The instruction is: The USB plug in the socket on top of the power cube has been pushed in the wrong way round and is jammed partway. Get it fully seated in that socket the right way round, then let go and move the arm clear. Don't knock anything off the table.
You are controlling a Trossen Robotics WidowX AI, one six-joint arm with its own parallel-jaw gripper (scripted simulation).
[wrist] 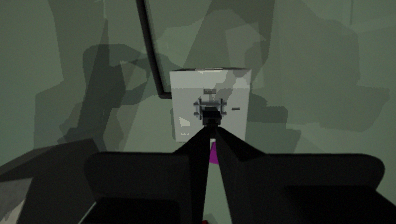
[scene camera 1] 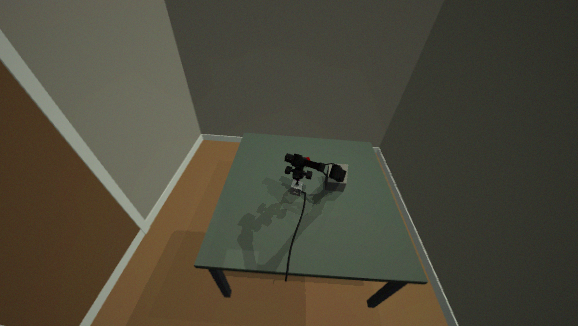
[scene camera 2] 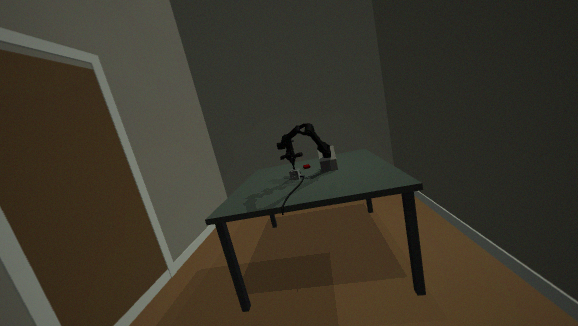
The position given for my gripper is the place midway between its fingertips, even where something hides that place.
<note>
My gripper (wrist: 212, 132) carries a dark USB plug.
</note>
